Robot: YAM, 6 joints.
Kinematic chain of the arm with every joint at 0, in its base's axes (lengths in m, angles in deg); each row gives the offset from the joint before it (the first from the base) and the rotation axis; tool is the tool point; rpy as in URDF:
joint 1: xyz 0 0 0.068 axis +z
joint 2: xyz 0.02 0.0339 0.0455 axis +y
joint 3: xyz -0.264 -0.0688 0 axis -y
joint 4: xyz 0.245 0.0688 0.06 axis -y
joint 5: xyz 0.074 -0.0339 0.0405 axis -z
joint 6: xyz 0.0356 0 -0.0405 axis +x
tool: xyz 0 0 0 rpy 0 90 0
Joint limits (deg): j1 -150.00..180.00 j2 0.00..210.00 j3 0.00..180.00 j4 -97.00..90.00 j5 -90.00..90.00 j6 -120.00..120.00
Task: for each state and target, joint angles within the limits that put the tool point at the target. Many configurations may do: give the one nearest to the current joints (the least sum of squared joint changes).
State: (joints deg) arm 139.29 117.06 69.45 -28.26 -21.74 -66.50
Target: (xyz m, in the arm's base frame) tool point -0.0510 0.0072 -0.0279
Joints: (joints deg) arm 154.49 150.92 23.01 -30.21 -25.75 -66.50
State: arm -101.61 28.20 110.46 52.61 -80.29 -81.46
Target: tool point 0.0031 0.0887 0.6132
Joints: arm -68.93 45.65 98.37 49.84 -77.70 -81.46
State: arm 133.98 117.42 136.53 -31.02 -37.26 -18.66
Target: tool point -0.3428 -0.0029 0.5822
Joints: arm 176.57 104.72 143.01 -30.04 -41.06 -18.66
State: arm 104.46 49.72 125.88 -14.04 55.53 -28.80
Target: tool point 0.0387 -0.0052 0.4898
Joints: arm 115.58 28.32 79.80 -37.03 66.55 -28.80
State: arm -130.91 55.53 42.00 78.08 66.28 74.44
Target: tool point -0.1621 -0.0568 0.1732
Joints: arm -149.47 67.86 4.10 69.36 69.86 74.44
